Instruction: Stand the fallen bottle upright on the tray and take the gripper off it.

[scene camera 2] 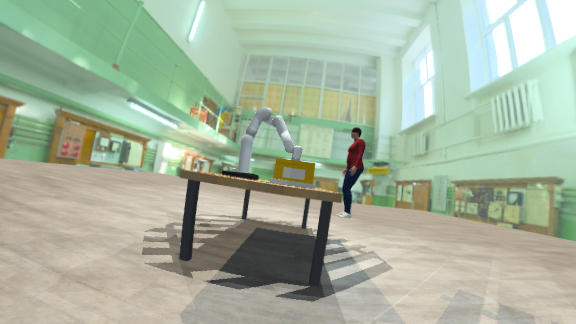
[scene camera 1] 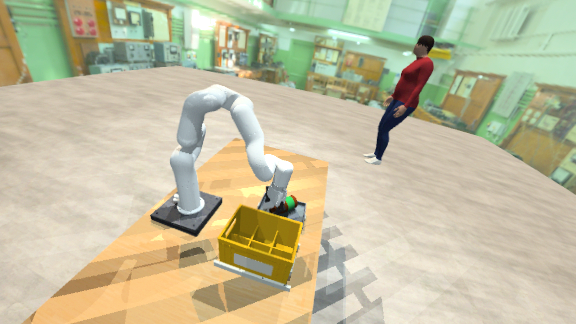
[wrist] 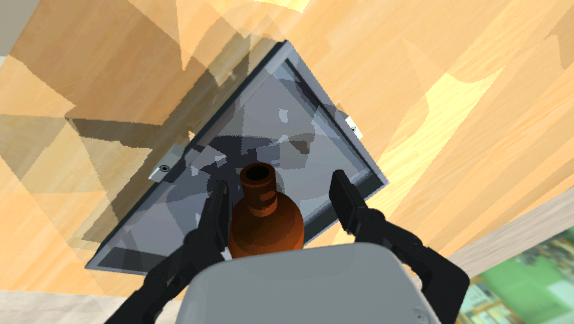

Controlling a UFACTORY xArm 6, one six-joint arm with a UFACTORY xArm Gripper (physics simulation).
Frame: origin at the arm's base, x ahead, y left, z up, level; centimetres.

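Seen in the pictures: gripper, between the fingertips: (scene camera 1: 271, 207) (wrist: 281, 187); arm's base, origin of its link: (scene camera 2: 243, 173) (scene camera 1: 191, 205).
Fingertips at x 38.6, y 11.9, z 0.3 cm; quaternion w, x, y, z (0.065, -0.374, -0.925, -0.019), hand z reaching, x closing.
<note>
Offsets run from my fingertips to a thing's top centre.
The brown bottle @(dx +5.1, dy +2.9, dz +3.9 cm) (scene camera 1: 290, 203) (wrist: 267, 230) with a green band lies on its side on the grey tray (scene camera 1: 299, 214) (wrist: 270, 100). In the wrist view its neck and shoulder show, with the mouth toward the upper part of the picture; its lower body is hidden behind the gripper's housing. My gripper (wrist: 281, 187) is open, with one black finger on each side of the bottle; the left finger is close to the bottle and the right one stands farther off. In scene camera 1 the gripper is low over the tray and partly covers the bottle. In scene camera 2 the bottle does not show.
A yellow divided crate @(dx +0.7, dy -26.4, dz +13.5 cm) (scene camera 1: 227, 254) (scene camera 2: 278, 172) stands beside the tray, with a white rail @(dx -0.2, dy -36.3, dz -1.0 cm) (scene camera 1: 250, 276) along its foot. The arm's dark base plate (scene camera 1: 212, 210) is on the wooden table (scene camera 2: 250, 189). A person in red (scene camera 1: 417, 75) (scene camera 2: 356, 152) stands beyond the table.
</note>
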